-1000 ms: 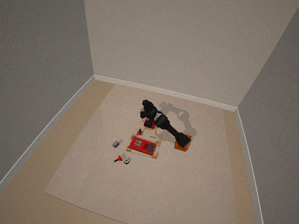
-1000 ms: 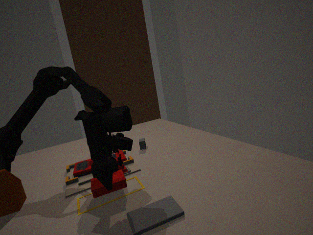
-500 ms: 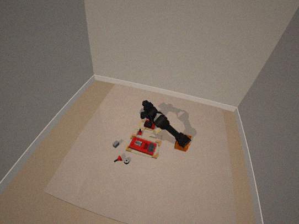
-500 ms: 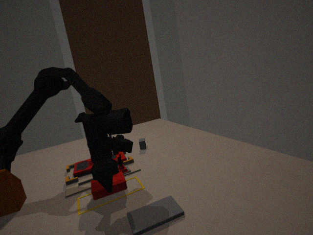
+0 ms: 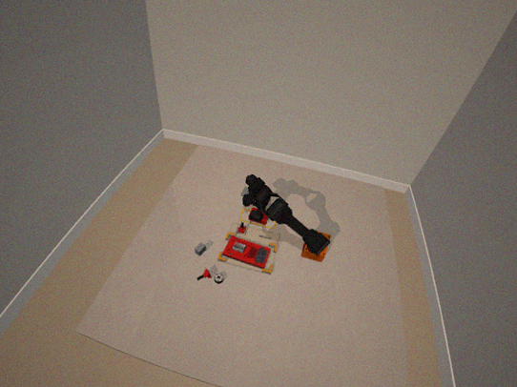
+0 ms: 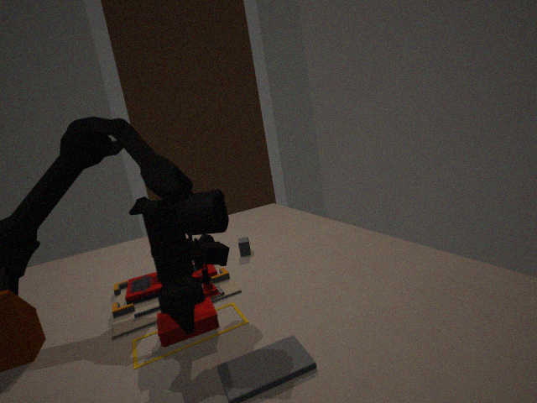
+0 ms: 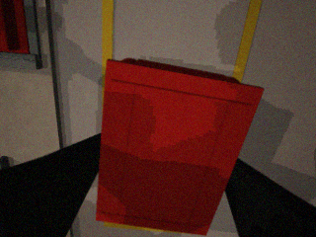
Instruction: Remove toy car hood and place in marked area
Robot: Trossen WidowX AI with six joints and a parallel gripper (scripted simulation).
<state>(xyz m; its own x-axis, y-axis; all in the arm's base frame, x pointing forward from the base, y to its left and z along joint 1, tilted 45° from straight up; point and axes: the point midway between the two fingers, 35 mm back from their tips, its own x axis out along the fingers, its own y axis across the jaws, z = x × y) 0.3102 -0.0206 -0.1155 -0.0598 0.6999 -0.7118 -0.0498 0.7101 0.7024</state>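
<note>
My gripper tip is now 10 mm below the red hood. Round my gripper tip: wheel: 390 mm to the left, 40 mm ahead, 10 mm below.
</note>
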